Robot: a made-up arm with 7 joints. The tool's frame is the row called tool. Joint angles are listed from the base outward. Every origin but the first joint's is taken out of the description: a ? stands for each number. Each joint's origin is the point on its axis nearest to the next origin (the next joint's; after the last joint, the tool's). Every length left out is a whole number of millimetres.
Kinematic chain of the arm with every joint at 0, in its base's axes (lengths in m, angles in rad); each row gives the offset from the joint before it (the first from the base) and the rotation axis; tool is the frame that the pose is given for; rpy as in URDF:
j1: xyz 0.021 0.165 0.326 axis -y
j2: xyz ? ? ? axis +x
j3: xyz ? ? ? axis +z
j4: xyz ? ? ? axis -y
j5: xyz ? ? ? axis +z
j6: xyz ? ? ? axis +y
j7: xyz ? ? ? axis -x
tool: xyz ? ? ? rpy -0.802 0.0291 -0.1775
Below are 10 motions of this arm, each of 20 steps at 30 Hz.
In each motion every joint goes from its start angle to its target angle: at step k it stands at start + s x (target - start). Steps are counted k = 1, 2, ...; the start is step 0. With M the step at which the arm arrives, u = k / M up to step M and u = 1 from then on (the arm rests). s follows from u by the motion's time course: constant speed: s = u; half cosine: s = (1 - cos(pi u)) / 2; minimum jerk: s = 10 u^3 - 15 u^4 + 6 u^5.
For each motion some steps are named. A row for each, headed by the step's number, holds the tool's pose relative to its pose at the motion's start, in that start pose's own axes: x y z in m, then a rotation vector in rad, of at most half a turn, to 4 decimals.
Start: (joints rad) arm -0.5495 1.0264 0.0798 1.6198 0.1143 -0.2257 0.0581
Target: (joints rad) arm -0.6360 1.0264 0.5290 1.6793 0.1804 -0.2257 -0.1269
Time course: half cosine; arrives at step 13
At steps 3, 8, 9, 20:
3: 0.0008 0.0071 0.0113 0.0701 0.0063 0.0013
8: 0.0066 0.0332 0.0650 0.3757 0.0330 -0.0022
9: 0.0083 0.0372 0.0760 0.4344 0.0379 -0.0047
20: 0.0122 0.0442 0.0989 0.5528 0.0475 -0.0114

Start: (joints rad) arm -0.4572 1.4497 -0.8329 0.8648 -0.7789 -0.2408 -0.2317
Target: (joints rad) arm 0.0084 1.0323 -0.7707 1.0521 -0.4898 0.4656 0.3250
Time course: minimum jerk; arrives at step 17
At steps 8, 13, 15, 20:
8: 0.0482 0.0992 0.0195 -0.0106 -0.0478 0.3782
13: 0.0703 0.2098 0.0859 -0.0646 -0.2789 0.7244
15: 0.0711 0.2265 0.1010 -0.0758 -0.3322 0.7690
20: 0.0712 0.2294 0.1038 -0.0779 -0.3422 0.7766

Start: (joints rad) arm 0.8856 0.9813 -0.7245 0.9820 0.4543 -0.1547 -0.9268
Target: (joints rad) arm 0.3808 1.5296 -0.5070 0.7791 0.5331 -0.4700 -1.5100
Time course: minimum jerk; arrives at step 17
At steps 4, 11, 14, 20:
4: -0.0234 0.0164 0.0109 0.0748 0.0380 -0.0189
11: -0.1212 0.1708 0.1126 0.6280 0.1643 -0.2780
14: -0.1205 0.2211 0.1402 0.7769 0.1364 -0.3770
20: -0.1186 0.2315 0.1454 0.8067 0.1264 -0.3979

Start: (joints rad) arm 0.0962 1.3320 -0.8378 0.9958 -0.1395 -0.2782 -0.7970
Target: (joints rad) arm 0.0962 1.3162 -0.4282 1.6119 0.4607 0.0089 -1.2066
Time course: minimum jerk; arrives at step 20
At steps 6, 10, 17, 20:
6: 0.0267 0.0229 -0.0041 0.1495 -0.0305 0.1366
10: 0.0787 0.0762 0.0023 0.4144 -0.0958 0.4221
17: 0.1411 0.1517 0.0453 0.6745 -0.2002 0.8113
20: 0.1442 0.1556 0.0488 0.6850 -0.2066 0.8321

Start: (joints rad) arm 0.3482 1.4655 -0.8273 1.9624 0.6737 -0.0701 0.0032
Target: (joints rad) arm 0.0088 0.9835 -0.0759 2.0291 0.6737 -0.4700 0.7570
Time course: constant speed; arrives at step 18
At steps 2, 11, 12, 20:
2: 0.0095 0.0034 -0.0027 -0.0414 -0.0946 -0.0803
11: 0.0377 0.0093 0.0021 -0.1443 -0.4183 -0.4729
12: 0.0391 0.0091 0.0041 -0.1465 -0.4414 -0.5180
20: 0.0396 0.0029 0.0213 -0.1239 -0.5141 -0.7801

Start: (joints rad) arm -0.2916 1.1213 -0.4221 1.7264 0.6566 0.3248 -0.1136
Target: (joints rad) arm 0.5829 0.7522 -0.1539 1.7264 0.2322 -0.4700 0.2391
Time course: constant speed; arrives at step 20
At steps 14, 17, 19, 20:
14: 0.1451 0.0619 0.0956 0.4666 -0.6342 -1.0127
17: 0.1737 0.0650 0.1249 0.5848 -0.6993 -1.2484
19: 0.1919 0.0648 0.1457 0.6693 -0.7268 -1.4055
20: 0.2006 0.0639 0.1566 0.7134 -0.7355 -1.4836

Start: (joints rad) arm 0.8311 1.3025 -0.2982 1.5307 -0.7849 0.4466 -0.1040
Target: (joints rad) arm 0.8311 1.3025 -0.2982 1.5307 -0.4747 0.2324 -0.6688
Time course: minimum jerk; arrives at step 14
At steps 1, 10, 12, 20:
1: 0.0000 0.0000 0.0000 0.0015 -0.0010 0.0005
10: -0.0021 0.0073 -0.0026 0.3874 -0.2347 0.2022
12: -0.0024 0.0084 -0.0029 0.4423 -0.2629 0.2436
20: -0.0024 0.0086 -0.0030 0.4528 -0.2681 0.2518

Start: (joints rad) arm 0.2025 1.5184 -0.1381 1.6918 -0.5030 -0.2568 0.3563
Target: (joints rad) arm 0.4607 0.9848 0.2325 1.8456 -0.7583 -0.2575 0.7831
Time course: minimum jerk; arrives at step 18
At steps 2, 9, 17, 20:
2: 0.0002 0.0006 0.0006 0.0033 0.0009 0.0018
9: 0.0037 0.0171 0.0318 0.1334 0.0484 0.1075
17: 0.0049 0.0149 0.0640 0.2344 0.0874 0.2756
20: 0.0049 0.0149 0.0641 0.2347 0.0874 0.2762

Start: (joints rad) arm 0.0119 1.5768 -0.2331 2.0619 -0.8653 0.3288 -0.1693
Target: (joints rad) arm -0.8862 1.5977 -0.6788 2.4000 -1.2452 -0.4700 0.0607
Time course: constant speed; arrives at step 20
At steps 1, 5, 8, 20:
1: 0.0137 -0.0073 0.0032 -0.0224 -0.0832 -0.0586
5: 0.0640 -0.0362 0.0252 -0.0998 -0.4232 -0.2806
8: 0.0956 -0.0564 0.0503 -0.1419 -0.6846 -0.4334
20: 0.1609 -0.1038 0.1947 -0.1118 -1.7550 -0.8966

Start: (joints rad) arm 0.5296 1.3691 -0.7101 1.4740 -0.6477 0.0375 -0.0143
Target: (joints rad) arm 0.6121 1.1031 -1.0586 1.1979 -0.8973 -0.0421 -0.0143
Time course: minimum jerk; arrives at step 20
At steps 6, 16, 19, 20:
6: 0.0131 -0.0065 -0.0168 -0.0380 -0.0141 -0.0407
16: 0.0847 -0.0319 -0.0811 -0.1858 -0.0774 -0.3025
19: 0.0901 -0.0333 -0.0848 -0.1940 -0.0811 -0.3255
20: 0.0902 -0.0333 -0.0848 -0.1942 -0.0812 -0.3260

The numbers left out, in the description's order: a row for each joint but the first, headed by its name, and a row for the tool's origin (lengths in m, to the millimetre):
j2: -0.027 0 -0.015
j3: 0 -0.023 -0.239
j4: -0.016 0.033 0
j5: -0.027 0 -0.316
j6: 0.006 0.004 0
j7: 0.001 0 0.026
tool: 0 -0.015 0.004

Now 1 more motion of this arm.
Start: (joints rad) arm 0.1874 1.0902 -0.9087 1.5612 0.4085 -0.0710 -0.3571
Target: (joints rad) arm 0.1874 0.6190 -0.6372 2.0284 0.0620 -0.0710 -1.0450
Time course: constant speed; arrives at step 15
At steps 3, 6, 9, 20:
3: 0.0477 -0.0024 -0.0190 0.1534 -0.1449 -0.0530
6: 0.0959 -0.0045 -0.0280 0.3210 -0.2968 -0.0827
9: 0.1427 -0.0064 -0.0274 0.5004 -0.4535 -0.0879
20: 0.2251 -0.0103 -0.0001 0.8861 -0.7720 -0.0212

